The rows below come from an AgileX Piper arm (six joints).
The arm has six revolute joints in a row. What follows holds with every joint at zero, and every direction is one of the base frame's.
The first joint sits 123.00 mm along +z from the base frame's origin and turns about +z.
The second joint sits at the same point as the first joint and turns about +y.
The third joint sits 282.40 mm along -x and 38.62 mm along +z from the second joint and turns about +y.
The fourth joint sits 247.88 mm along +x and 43.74 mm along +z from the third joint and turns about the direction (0.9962, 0, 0.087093).
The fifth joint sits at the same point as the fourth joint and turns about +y.
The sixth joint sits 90.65 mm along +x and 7.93 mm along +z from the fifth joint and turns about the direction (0.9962, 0, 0.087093).
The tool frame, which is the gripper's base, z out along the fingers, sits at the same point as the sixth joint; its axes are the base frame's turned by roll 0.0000, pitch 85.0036 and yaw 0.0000 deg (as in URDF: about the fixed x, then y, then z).
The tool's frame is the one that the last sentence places.
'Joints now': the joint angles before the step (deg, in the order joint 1, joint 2, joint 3, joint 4, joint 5, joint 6). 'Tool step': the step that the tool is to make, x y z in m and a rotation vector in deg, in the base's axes. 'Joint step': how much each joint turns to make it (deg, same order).
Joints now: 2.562 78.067 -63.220 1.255 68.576 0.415
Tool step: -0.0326 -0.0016 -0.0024 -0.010 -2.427 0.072
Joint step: 0.005 -7.419 7.010 -0.092 -2.013 -0.096
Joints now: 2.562 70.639 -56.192 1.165 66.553 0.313
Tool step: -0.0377 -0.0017 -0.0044 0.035 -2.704 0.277
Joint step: 0.001 -8.853 7.349 0.000 -1.193 -0.311
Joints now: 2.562 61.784 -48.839 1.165 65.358 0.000
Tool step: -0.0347 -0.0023 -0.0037 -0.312 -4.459 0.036
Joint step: 0.001 -9.279 6.191 -0.512 -1.352 0.001
